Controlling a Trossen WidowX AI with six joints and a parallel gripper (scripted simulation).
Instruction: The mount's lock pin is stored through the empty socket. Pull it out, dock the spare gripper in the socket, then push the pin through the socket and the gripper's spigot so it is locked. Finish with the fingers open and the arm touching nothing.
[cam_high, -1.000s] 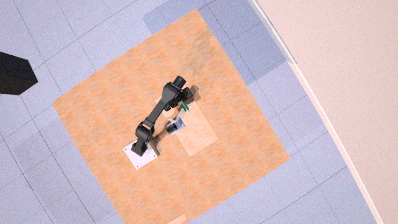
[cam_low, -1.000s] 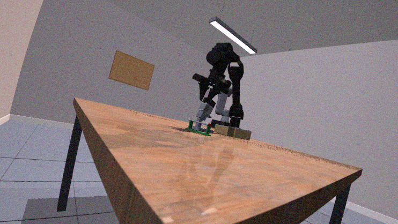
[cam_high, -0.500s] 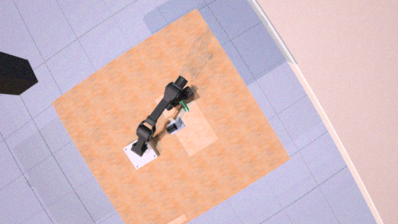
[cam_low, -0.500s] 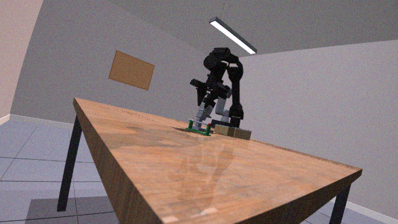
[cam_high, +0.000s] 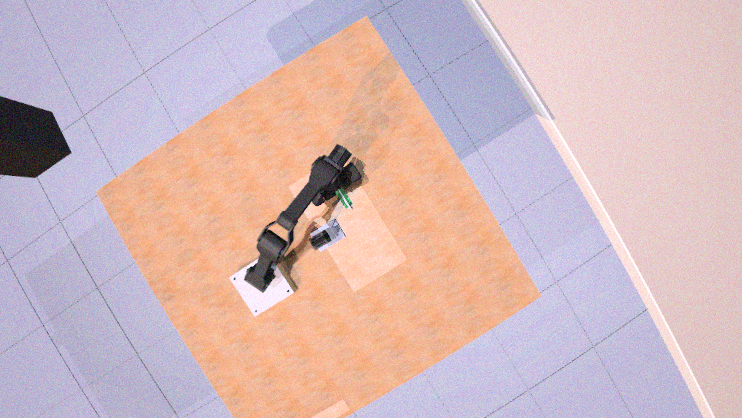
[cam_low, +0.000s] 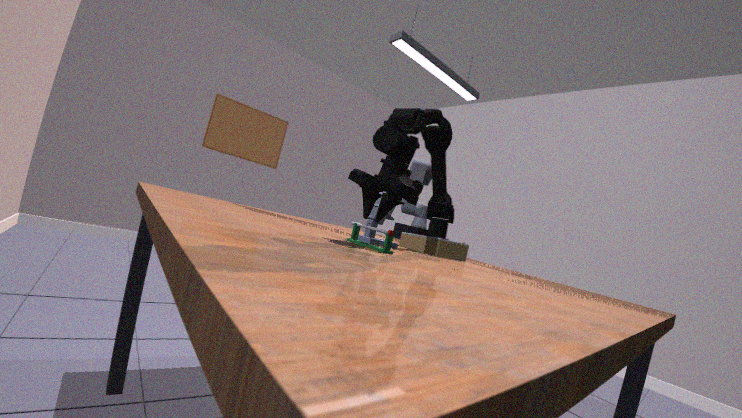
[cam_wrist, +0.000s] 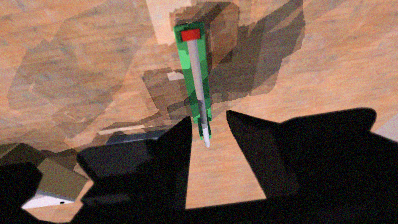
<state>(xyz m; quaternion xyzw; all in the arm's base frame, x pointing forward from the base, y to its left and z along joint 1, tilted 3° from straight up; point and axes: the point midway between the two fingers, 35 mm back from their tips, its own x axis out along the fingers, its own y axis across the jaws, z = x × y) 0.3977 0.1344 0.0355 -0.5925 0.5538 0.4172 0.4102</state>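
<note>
The green pin cradle lies 40 mm below my gripper tip, 10 mm to the left of it and 10 mm behind it. From my gripper tip the other things lie so: spare gripper: 120 mm to the right, 120 mm behind, 60 mm above; then socket: 120 mm behind, 110 mm to the right, 10 mm below.
</note>
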